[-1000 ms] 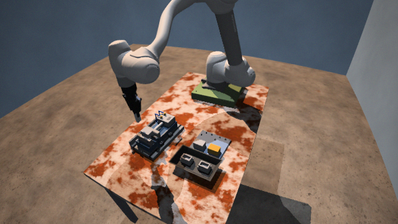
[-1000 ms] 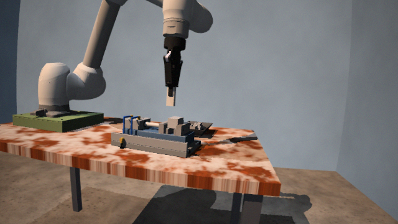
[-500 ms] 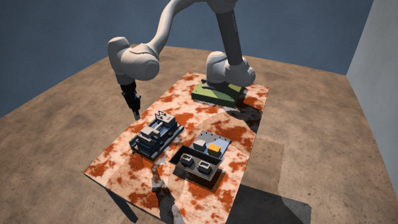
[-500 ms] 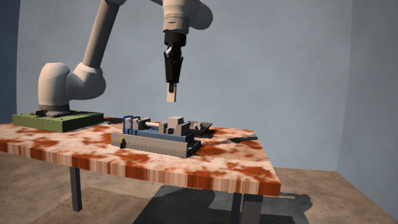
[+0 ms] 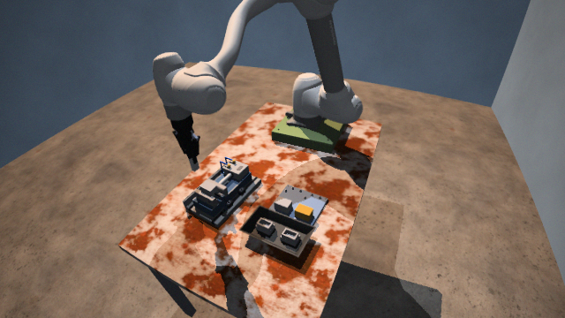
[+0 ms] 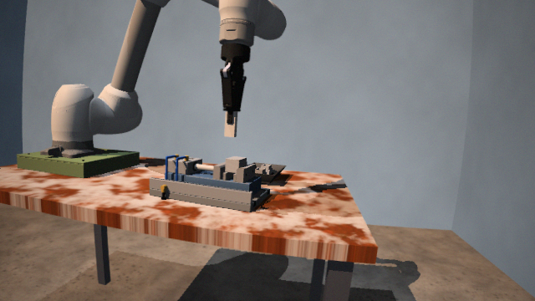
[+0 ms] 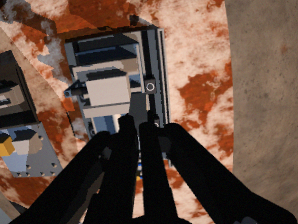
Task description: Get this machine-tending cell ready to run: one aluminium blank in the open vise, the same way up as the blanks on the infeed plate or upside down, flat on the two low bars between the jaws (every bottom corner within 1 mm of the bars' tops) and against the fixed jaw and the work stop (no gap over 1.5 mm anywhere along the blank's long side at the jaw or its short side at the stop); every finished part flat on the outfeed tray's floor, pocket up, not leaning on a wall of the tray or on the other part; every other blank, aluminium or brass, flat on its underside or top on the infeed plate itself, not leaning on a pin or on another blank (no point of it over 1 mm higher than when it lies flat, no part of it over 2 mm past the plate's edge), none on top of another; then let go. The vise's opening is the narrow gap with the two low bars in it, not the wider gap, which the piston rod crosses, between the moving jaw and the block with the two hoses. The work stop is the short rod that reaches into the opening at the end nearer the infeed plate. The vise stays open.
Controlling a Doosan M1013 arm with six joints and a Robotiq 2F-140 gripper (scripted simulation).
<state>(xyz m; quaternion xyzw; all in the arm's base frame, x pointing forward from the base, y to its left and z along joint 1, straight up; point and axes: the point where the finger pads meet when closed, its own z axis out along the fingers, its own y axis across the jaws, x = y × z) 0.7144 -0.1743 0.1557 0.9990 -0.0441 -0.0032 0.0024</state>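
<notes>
Now: hand 13 cm above the piston rod, 8 cm past it and 6 cm to the right of it. The rest, counted from my hand: infeed plate 37 cm to the left, 21 cm below, 14 cm behind; vise 17 cm below, 6 cm to the left, 6 cm behind; aluminium blank 32 cm to the left, 18 cm below, 10 cm behind.
</notes>
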